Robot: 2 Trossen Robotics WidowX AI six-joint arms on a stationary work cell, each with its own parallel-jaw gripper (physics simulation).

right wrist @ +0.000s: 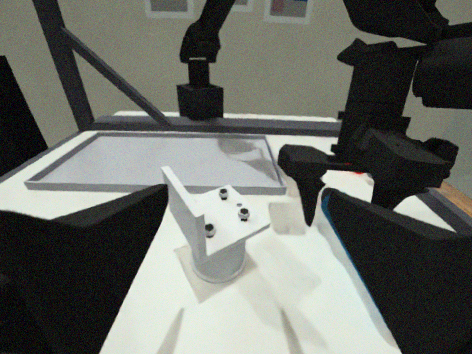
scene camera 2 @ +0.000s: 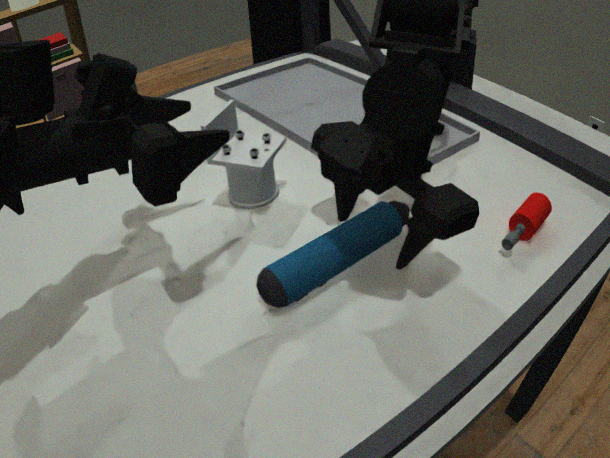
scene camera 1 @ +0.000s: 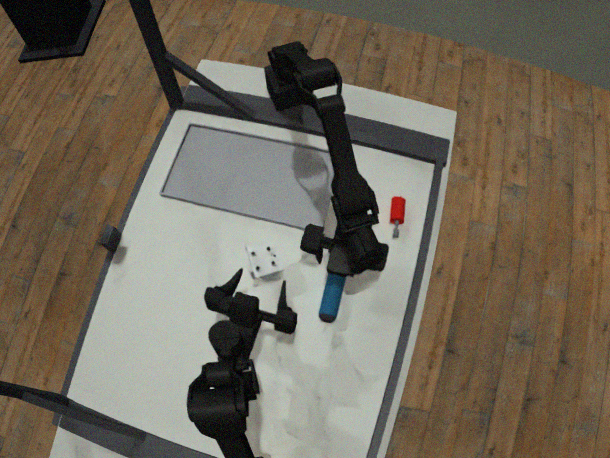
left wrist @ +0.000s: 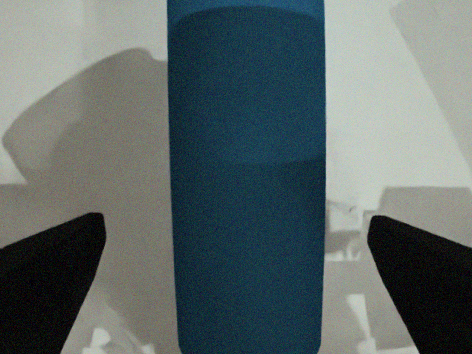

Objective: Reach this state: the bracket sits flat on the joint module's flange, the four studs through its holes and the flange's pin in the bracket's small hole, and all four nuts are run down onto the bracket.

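Places are measured from the left arm's base along level axes (x right, y back, z down), in millimetres.
Pixels of known places: left gripper, fingertip midpoint: [scene camera 2: 370, 243] [left wrist: 239, 228]; right gripper, fingertip midpoint: [right wrist: 249, 195] [scene camera 2: 207, 119] [scene camera 1: 263, 275]; left arm's base at its link origin: [right wrist: 199, 86] [scene camera 1: 288, 74].
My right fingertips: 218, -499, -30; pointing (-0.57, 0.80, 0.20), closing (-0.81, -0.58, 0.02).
Ahead of a thing's pixels: the offset from my right fingertips to its middle, as dx, dy, dz.
The white bracket @(-12, +55, +49) [scene camera 1: 262, 268] [scene camera 2: 248, 144] [right wrist: 225, 216] sits on top of the grey joint module @(-12, +55, +94) [scene camera 2: 251, 187] [right wrist: 220, 267], its upright wall toward the left. Several nuts with dark centres show on its plate; how far down they are run is too small to tell, and its wall hides one in the right wrist view. A blue screwdriver @(-162, -11, +111) [scene camera 1: 331, 296] [scene camera 2: 320, 255] [left wrist: 247, 100] lies on the table, its shaft hidden. My left gripper [scene camera 1: 337, 270] [scene camera 2: 371, 243] [left wrist: 239, 228] is open, fingers either side of the handle with gaps. My right gripper [scene camera 1: 263, 276] [scene camera 2: 209, 119] [right wrist: 249, 195] is open and empty near the bracket.
A red-handled tool @(-341, +64, +114) [scene camera 1: 398, 210] [scene camera 2: 531, 215] lies near the table edge beyond the left gripper. A shallow grey tray @(-48, +301, +123) [scene camera 1: 225, 212] [scene camera 2: 270, 112] [right wrist: 150, 188] lies behind the bracket. Dark frame rails [scene camera 1: 395, 145] border the table, and a small dark block @(+336, +245, +100) [scene camera 1: 110, 238] sits at its left edge.
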